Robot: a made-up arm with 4 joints.
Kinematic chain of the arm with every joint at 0, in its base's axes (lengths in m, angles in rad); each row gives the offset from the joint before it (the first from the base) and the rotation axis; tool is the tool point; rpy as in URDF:
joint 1: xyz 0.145 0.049 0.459 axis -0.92 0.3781 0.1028
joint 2: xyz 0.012 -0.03 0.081 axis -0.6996 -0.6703 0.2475
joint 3: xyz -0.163 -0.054 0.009 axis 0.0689 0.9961 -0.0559
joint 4: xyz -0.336 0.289 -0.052 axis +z
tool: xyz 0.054 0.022 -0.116 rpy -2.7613 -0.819 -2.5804
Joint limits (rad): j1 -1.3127..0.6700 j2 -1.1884..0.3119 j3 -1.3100..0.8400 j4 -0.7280..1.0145
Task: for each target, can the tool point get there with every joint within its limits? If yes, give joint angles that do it. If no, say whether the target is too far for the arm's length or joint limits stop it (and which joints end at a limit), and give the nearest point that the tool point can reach.
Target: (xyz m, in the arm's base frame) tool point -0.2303 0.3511 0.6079
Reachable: yes | joints -0.7408 -0.4699 -0.4256 0.4804
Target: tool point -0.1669 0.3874 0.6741
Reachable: yes | joints -0.0612 -0.8631 -0.4892 0.1417
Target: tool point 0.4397 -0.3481 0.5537
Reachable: no: joint limits stop it (at a limit: joint 1, joint 2, joint 3, joint 4) | nearest point 0.0732 -0.0642 0.1902 | short by 0.589 m
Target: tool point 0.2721 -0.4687 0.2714
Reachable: no: joint limits stop it (at a limit: joint 1, joint 2, joint 3, joint 4) | nearest point 0.0732 -0.0642 0.1902 | short by 0.458 m
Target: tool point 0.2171 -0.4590 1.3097
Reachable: no: too far | nearest point -0.0500 -0.1898 1.0534 | short by 0.458 m
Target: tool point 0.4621 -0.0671 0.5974
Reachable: no: joint limits stop it (at a limit: joint 1, joint 2, joint 3, joint 4) | nearest point 0.2619 0.3254 0.4457 | short by 0.466 m
